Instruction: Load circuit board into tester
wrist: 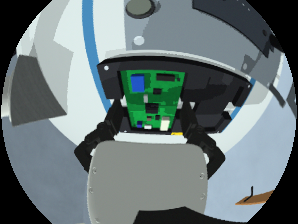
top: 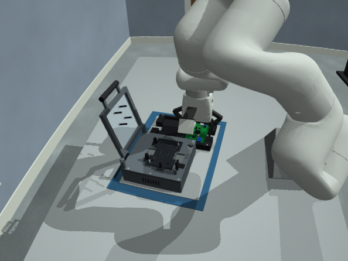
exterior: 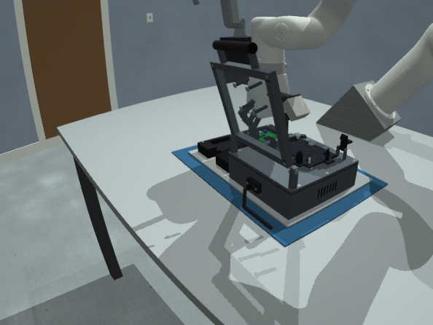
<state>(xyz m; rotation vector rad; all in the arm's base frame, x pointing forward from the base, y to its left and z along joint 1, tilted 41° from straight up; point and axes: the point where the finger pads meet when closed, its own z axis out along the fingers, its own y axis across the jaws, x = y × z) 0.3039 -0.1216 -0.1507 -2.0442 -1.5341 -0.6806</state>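
My hand is 1 cm above the green circuit board. The rest, counted from my hand: pin plate (16 cm to the left, 11 cm ahead, 4 cm above); lid (22 cm ahead, 15 cm above, 12 cm to the left); latch hook (22 cm to the left, 6 cm above, 5 cm ahead).
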